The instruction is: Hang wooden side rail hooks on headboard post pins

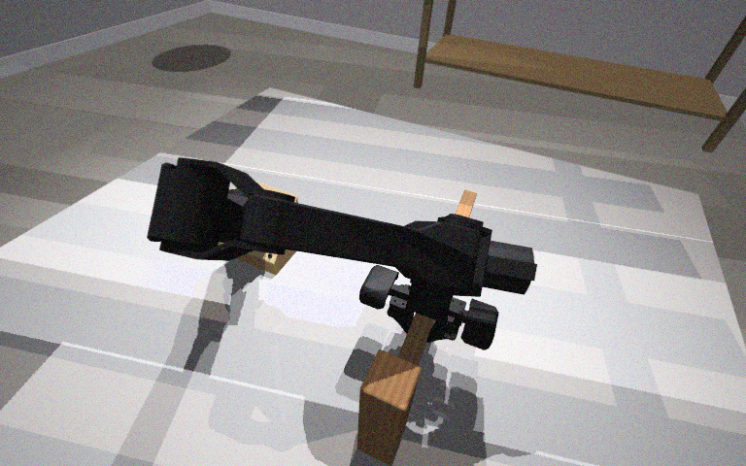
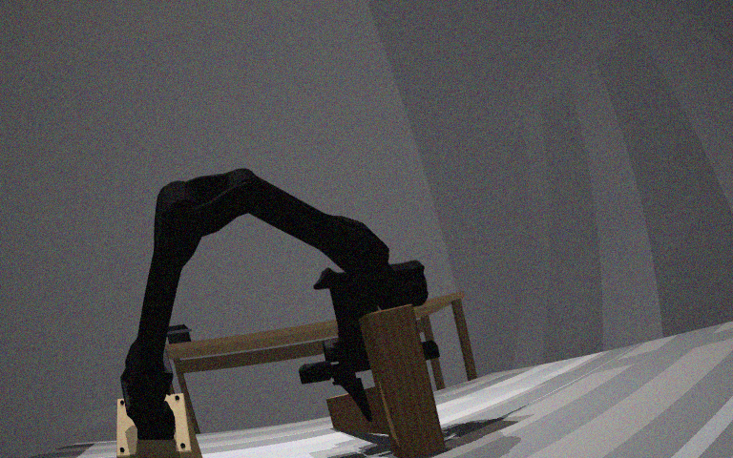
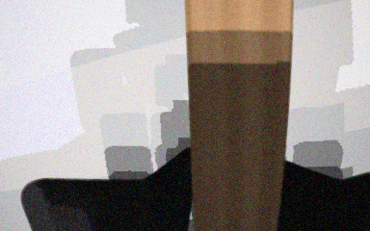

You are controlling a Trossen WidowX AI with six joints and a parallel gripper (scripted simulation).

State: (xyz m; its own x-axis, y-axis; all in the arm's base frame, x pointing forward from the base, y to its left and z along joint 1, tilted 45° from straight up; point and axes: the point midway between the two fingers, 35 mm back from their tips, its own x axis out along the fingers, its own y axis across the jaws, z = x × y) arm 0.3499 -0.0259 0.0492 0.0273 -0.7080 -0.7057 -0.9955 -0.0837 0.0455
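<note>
My gripper tip is now 140 mm to the left of the wooden headboard post, 40 mm below it and 10 mm short of it.
</note>
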